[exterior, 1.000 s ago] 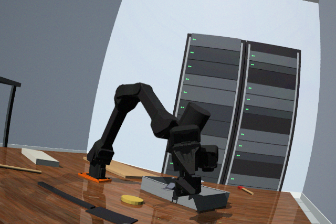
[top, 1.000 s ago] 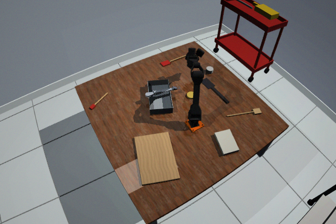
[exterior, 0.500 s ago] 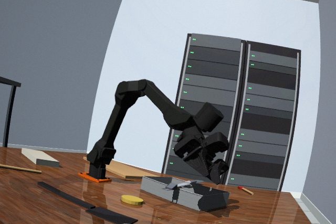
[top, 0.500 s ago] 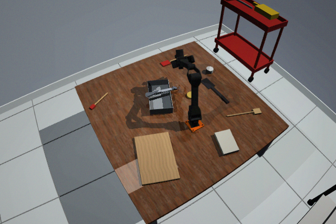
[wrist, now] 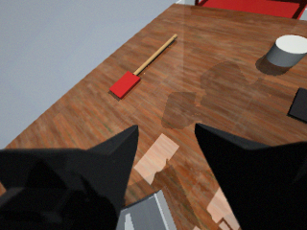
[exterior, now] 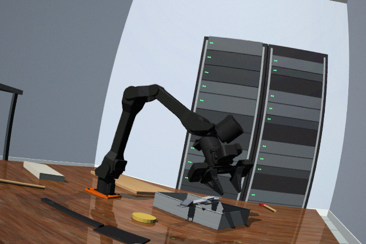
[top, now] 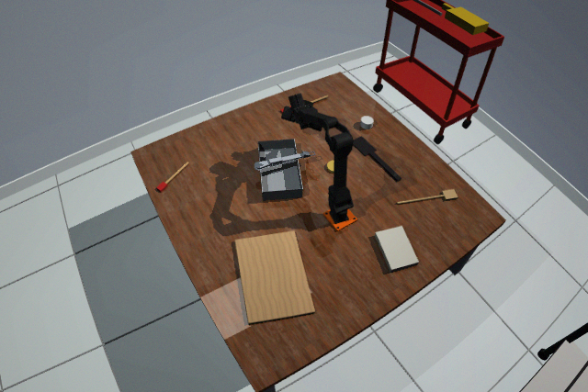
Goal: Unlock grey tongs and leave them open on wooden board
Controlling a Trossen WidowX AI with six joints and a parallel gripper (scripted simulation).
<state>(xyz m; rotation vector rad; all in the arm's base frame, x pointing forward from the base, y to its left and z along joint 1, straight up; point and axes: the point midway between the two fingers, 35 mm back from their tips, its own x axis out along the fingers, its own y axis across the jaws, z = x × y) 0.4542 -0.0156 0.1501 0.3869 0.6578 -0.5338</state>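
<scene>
Right now the grey roasting tin is 18 cm to the left of my gripper tip, 16 cm behind it and 11 cm below it. The rest, counted from my gripper tip: yellow disc: 22 cm behind, 13 cm below, 7 cm to the right; then red spatula: 24 cm ahead, 13 cm below, 8 cm to the right; then white cup: 35 cm to the right, 12 cm below.
</scene>
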